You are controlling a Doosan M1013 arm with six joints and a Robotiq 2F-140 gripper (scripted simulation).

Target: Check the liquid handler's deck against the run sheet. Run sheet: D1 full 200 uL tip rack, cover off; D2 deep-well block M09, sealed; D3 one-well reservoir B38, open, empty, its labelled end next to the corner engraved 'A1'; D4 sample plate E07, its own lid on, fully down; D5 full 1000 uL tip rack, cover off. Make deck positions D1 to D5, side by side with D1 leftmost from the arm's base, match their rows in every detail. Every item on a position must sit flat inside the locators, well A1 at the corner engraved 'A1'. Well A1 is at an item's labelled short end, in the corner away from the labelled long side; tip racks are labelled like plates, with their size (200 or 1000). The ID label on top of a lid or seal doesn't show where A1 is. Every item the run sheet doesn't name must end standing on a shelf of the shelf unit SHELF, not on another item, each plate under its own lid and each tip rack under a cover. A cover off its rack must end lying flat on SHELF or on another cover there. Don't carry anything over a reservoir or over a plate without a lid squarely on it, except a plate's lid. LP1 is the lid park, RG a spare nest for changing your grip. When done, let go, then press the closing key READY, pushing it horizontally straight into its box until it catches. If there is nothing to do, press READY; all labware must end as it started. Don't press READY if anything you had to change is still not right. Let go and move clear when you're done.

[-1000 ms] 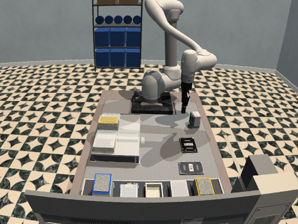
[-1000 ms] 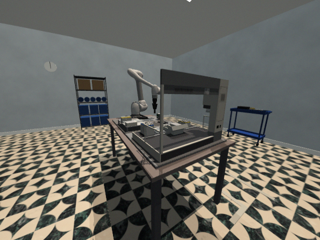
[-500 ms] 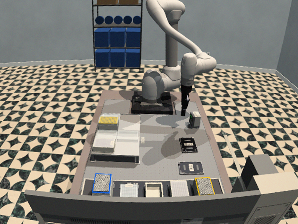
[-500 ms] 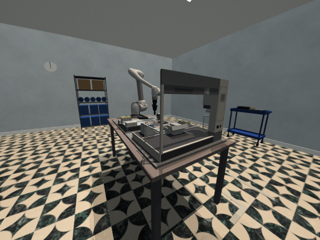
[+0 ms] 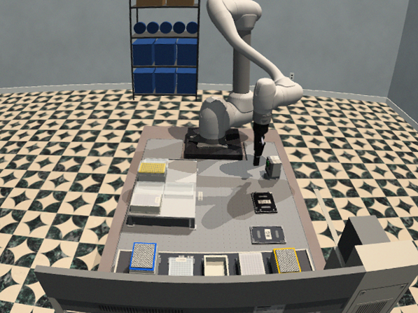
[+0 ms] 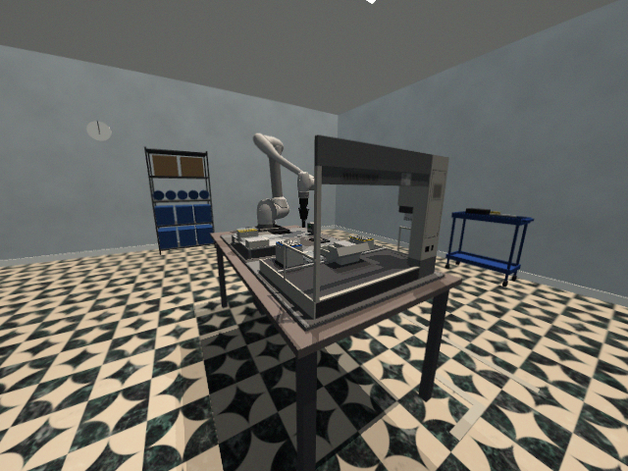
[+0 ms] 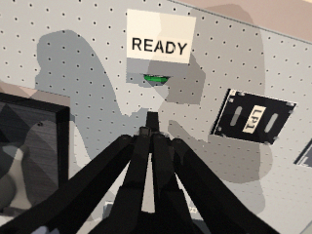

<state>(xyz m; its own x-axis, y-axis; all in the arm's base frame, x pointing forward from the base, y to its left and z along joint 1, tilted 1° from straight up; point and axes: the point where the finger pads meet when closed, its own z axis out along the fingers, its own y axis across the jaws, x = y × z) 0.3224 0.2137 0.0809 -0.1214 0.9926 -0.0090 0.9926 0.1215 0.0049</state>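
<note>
Right now the ready key box is 1 cm behind my hand, 8 cm to the left of it and 4 cm below it. Also, from my hand: black nest (21 cm ahead, 2 cm to the left, 10 cm below); dark nest marked RG (43 cm ahead, 11 cm below); shelf unit (16 cm ahead, 45 cm to the right, 5 cm below).
</note>
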